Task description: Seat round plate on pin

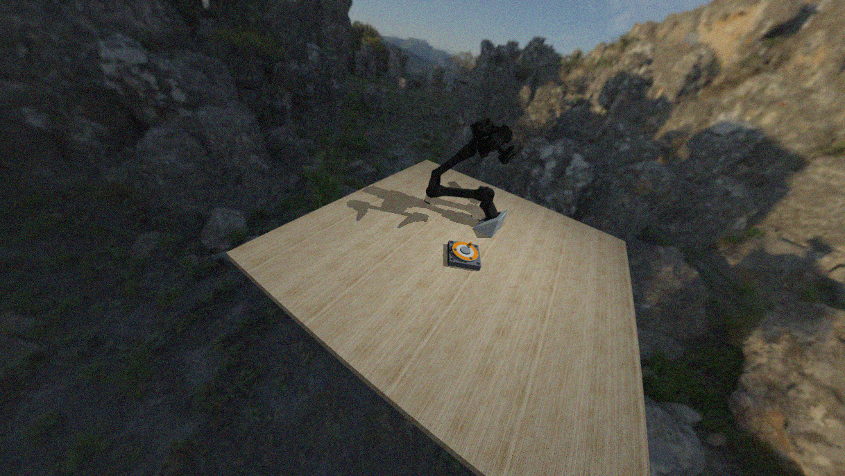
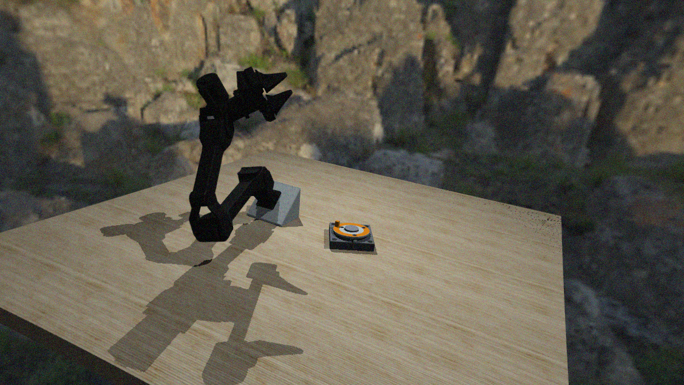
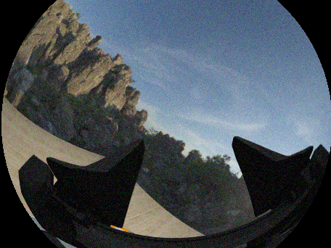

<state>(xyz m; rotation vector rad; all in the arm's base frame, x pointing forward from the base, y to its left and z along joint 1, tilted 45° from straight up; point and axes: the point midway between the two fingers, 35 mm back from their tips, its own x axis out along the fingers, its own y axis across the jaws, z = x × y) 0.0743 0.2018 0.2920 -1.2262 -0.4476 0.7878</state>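
Now: gripper tip 210 mm short of the square grey base, 40 mm to the right of it and 400 mm above it.
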